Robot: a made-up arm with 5 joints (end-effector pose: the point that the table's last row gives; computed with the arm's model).
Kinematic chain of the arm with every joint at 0, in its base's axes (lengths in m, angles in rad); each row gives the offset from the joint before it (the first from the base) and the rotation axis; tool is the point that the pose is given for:
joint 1: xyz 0 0 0.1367 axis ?
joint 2: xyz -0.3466 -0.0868 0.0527 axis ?
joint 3: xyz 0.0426 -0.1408 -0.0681 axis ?
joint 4: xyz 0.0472 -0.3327 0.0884 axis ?
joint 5: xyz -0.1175 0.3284 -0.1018 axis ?
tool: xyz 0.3 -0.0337 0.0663
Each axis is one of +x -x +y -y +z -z.
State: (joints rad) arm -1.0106 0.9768 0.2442 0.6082 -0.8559
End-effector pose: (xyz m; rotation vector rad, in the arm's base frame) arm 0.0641 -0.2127 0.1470 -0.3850 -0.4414 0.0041
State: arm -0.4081 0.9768 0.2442 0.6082 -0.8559
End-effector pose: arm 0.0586 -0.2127 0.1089 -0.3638 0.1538 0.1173
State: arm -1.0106 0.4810 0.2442 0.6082 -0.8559
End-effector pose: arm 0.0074 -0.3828 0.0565 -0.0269 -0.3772 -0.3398
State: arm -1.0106 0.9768 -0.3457 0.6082 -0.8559
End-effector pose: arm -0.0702 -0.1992 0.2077 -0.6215 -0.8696 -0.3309
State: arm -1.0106 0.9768 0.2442 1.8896 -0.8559
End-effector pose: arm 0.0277 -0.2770 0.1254 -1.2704 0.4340 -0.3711
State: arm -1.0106 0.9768 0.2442 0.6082 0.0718
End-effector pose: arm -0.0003 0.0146 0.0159 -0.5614 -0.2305 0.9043
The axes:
joint 1: +y
joint 2: +z
joint 3: +x
joint 4: +y
joint 5: +z

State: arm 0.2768 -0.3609 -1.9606 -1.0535 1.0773
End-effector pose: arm -0.3210 -0.2552 -0.0693 -1.7302 0.8155 1.7680
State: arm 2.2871 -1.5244 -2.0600 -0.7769 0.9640
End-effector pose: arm 0.1113 -0.2657 0.6736 0.0454 -1.9831 -1.2002
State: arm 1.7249 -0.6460 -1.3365 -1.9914 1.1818
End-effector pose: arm -0.2007 -0.1184 0.4021 -0.0177 0.3218 2.5515
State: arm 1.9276 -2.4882 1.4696 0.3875 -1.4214
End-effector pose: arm -0.1190 0.1384 0.7055 -0.6842 -0.7341 -2.7938
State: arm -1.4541 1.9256 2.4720 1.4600 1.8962
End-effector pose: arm 0.0588 0.1307 0.2721 -1.3187 -1.6053 -1.2448
